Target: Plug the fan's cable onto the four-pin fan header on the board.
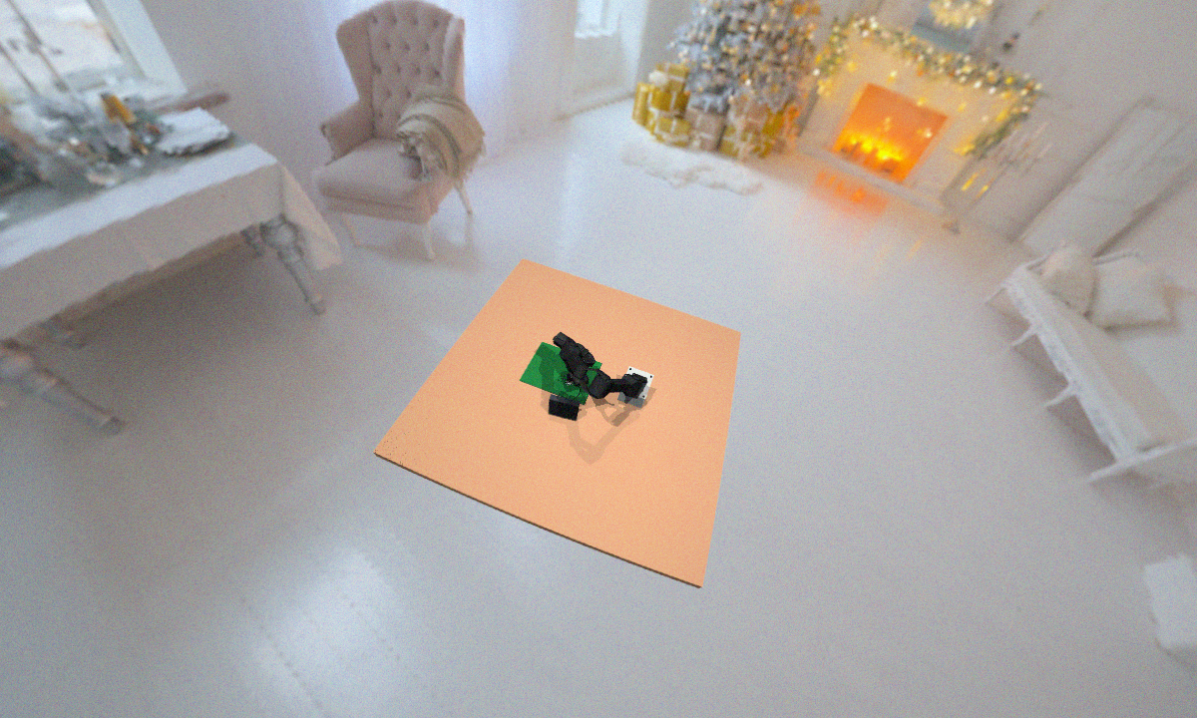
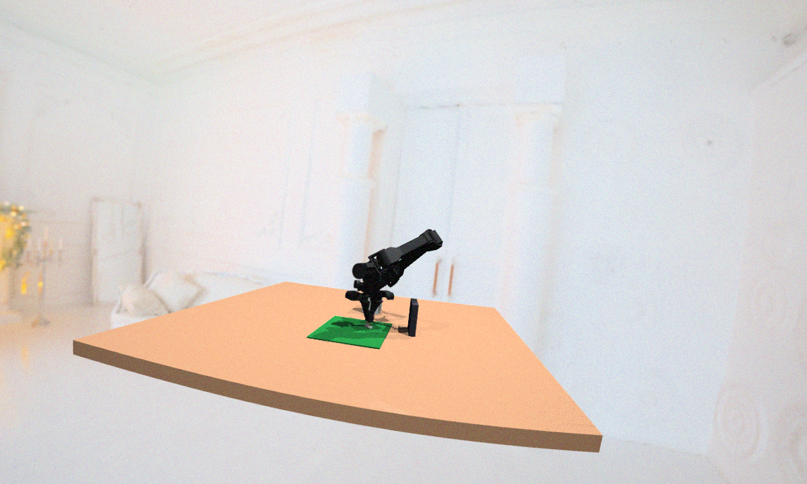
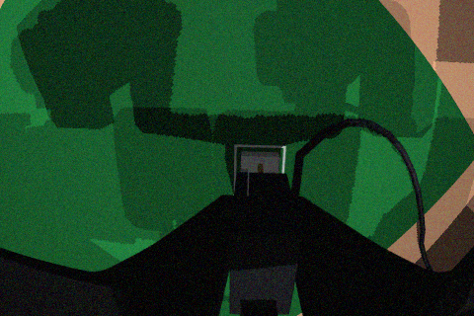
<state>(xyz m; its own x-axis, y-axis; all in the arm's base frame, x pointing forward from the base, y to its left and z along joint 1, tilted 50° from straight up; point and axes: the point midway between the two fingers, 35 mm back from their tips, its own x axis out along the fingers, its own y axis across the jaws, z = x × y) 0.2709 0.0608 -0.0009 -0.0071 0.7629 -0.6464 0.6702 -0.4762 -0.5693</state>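
My gripper tip is 10 mm to the right of the dark plug, 10 mm below it and 10 mm short of it. Round my gripper tip: green board 60 mm ahead, 50 mm below, 30 mm to the right; then black fan 160 mm to the left, 20 mm behind, 20 mm above.
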